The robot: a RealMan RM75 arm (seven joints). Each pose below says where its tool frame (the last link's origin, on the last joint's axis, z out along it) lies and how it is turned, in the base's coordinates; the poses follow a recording.
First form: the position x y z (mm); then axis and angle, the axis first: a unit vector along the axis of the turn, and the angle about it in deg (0 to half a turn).
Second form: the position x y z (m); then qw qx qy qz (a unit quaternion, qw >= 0). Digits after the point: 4 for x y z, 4 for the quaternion.
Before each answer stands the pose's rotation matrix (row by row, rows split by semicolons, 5 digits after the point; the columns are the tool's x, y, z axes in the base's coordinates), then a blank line. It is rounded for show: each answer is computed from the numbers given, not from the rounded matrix.
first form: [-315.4 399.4 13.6 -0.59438 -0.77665 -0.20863 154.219]
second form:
-0.22905 0.96804 -0.10212; 0.78656 0.24587 0.56645; 0.57346 0.04942 -0.81774

[-0.3154 0.3994 0.0136 0.2231 -0.5794 -0.7571 -0.2034]
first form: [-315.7 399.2 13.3 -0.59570 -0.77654 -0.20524 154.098]
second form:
-0.22547 0.96836 -0.10698; 0.78905 0.24591 0.56297; 0.57146 0.04252 -0.81953

[-0.3157 0.3992 0.0133 0.2241 -0.5805 -0.7568 -0.2000]
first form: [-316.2 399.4 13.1 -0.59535 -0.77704 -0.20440 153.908]
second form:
-0.22534 0.96796 -0.11078; 0.78817 0.24795 0.56331; 0.57273 0.03962 -0.81879

[-0.3162 0.3994 0.0131 0.2257 -0.5800 -0.7570 -0.1991]
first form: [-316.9 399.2 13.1 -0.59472 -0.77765 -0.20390 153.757]
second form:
-0.22600 0.96745 -0.11383; 0.78713 0.25021 0.56375; 0.57389 0.03781 -0.81806

[-0.3169 0.3992 0.0131 0.2270 -0.5792 -0.7573 -0.1986]
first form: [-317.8 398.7 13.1 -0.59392 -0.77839 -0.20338 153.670]
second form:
-0.22736 0.96685 -0.11620; 0.78644 0.25267 0.56362; 0.57430 0.03677 -0.81782

[-0.3178 0.3987 0.0131 0.2278 -0.5783 -0.7579 -0.1980]
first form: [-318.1 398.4 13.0 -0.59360 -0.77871 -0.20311 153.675]
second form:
-0.22812 0.96661 -0.11670; 0.78647 0.25359 0.56316; 0.57396 0.03669 -0.81806

[-0.3181 0.3984 0.0130 0.2277 -0.5780 -0.7583 -0.1978]
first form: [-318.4 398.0 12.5 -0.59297 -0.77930 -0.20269 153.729]
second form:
-0.22981 0.96618 -0.11697; 0.78675 0.25517 0.56205; 0.57289 0.03714 -0.81879

[-0.3184 0.3980 0.0125 0.2273 -0.5775 -0.7589 -0.1974]
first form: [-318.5 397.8 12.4 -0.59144 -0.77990 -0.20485 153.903]
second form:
-0.23412 0.96561 -0.11311; 0.78538 0.25642 0.56340; 0.57303 0.04307 -0.81840

[-0.3185 0.3978 0.0124 0.2258 -0.5762 -0.7598 -0.1996]
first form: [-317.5 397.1 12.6 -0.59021 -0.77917 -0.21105 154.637]
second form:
-0.24049 0.96583 -0.09664; 0.78502 0.25209 0.56586; 0.57088 0.06022 -0.81882

[-0.3175 0.3971 0.0126 0.2195 -0.5758 -0.7602 -0.2059]
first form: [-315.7 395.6 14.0 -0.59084 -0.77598 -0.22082 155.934]
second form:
-0.24524 0.96716 -0.06684; 0.78706 0.23887 0.56875; 0.56603 0.08687 -0.81979

[-0.3157 0.3956 0.0140 0.2085 -0.5779 -0.7589 -0.2160]
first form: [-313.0 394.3 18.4 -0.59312 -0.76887 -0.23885 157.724]
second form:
-0.24804 0.96857 -0.01869; 0.78749 0.21283 0.57842; 0.56421 0.12875 -0.81553

[-0.3130 0.3943 0.0184 0.1932 -0.5819 -0.7544 -0.2344]
